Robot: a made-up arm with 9 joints. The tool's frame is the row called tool.
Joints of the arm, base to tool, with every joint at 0 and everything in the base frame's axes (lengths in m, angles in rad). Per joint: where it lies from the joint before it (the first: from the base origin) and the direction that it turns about. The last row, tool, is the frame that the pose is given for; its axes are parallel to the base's.
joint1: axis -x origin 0 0 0.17
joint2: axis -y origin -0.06 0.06 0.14
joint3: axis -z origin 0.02 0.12 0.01
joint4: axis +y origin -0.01 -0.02 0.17
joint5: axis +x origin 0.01 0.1 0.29
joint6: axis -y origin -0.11 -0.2 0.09
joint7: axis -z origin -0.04 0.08 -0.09
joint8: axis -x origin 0 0.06 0.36
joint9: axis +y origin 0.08 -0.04 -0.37
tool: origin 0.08 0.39 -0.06
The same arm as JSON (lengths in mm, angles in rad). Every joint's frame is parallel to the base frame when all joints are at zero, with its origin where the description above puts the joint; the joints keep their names.
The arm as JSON. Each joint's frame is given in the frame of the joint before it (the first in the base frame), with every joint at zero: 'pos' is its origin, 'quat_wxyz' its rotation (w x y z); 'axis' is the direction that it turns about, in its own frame. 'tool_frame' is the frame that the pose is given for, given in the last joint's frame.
{
  "length_unit": "mm",
  "angle_unit": "rad",
  "joints": [
    {
      "joint": "joint1",
      "pos": [
        0.0,
        0.0,
        170.0
      ],
      "quat_wxyz": [
        1.0,
        0.0,
        0.0,
        0.0
      ],
      "axis": "-x"
    },
    {
      "joint": "joint2",
      "pos": [
        -60.0,
        60.0,
        140.0
      ],
      "quat_wxyz": [
        1.0,
        0.0,
        0.0,
        0.0
      ],
      "axis": "-y"
    },
    {
      "joint": "joint3",
      "pos": [
        20.0,
        120.0,
        10.0
      ],
      "quat_wxyz": [
        1.0,
        0.0,
        0.0,
        0.0
      ],
      "axis": "-z"
    },
    {
      "joint": "joint4",
      "pos": [
        -10.0,
        -20.0,
        170.0
      ],
      "quat_wxyz": [
        1.0,
        0.0,
        0.0,
        0.0
      ],
      "axis": "+y"
    },
    {
      "joint": "joint5",
      "pos": [
        10.0,
        100.0,
        290.0
      ],
      "quat_wxyz": [
        1.0,
        0.0,
        0.0,
        0.0
      ],
      "axis": "+x"
    },
    {
      "joint": "joint6",
      "pos": [
        -110.0,
        -200.0,
        90.0
      ],
      "quat_wxyz": [
        1.0,
        0.0,
        0.0,
        0.0
      ],
      "axis": "-y"
    },
    {
      "joint": "joint7",
      "pos": [
        -40.0,
        80.0,
        -90.0
      ],
      "quat_wxyz": [
        1.0,
        0.0,
        0.0,
        0.0
      ],
      "axis": "-z"
    },
    {
      "joint": "joint8",
      "pos": [
        0.0,
        60.0,
        360.0
      ],
      "quat_wxyz": [
        1.0,
        0.0,
        0.0,
        0.0
      ],
      "axis": "-x"
    },
    {
      "joint": "joint9",
      "pos": [
        80.0,
        -40.0,
        -370.0
      ],
      "quat_wxyz": [
        1.0,
        0.0,
        0.0,
        0.0
      ],
      "axis": "+y"
    }
  ],
  "tool_frame": {
    "pos": [
      80.0,
      390.0,
      -60.0
    ],
    "quat_wxyz": [
      1.0,
      0.0,
      0.0,
      0.0
    ]
  }
}

